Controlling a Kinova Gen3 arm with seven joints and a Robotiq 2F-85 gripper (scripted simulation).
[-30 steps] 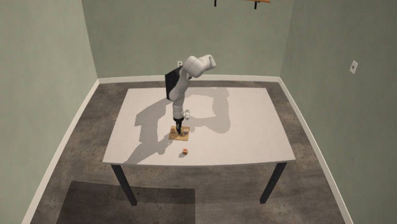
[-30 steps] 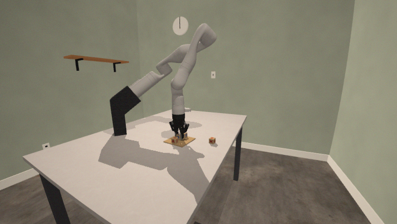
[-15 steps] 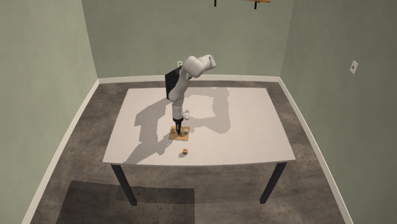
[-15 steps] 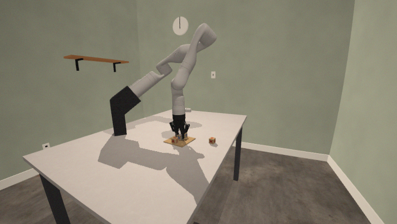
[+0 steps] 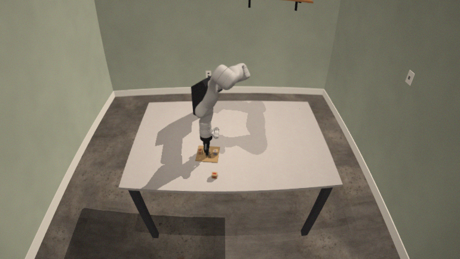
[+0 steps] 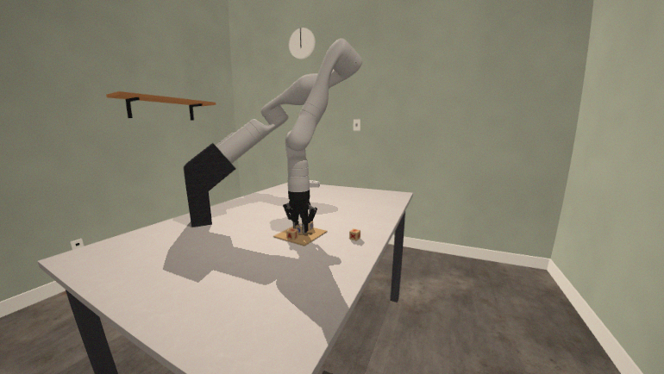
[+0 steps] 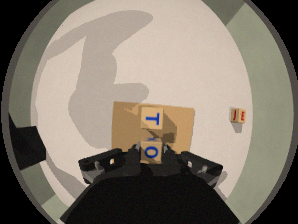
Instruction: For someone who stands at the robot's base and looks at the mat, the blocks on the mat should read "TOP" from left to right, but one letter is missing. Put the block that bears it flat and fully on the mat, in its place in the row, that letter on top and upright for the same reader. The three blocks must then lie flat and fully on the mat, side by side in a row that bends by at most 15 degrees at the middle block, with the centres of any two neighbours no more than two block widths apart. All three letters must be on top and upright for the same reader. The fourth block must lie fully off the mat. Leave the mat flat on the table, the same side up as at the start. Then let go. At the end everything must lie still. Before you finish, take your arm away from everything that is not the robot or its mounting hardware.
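Right now the tan mat is 3 cm below my hand. Also, from my hand: red-lettered block: 5 cm to the right, 1 cm below.
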